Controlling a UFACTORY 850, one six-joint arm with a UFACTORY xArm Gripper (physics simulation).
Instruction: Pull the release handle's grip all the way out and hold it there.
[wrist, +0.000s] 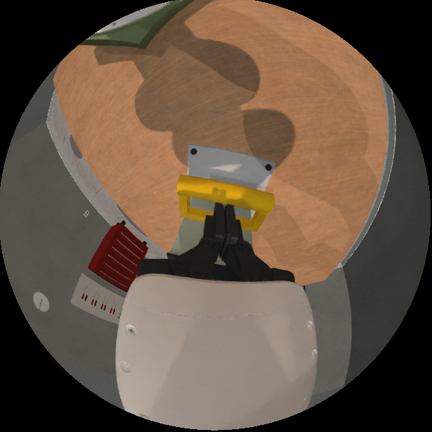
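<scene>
The release handle's yellow grip (227, 194) lies across the middle of the wrist view, a thick bar with a frame behind it. Its grey base plate (230, 162) with two black bolts shows just beyond it on the table. My gripper (220, 215) is shut with nothing between its fingers. The fingertips overlap the middle of the yellow bar in the view; whether they touch it I cannot tell. The fingers and the gripper body hide part of the handle's frame and its housing.
The wooden table top (320, 125) carries broad shadows of the arm. A green base (130, 35) stands at the upper left edge. A red slatted box (118, 256) and a white panel with small red tools (97, 299) are past the table's left edge.
</scene>
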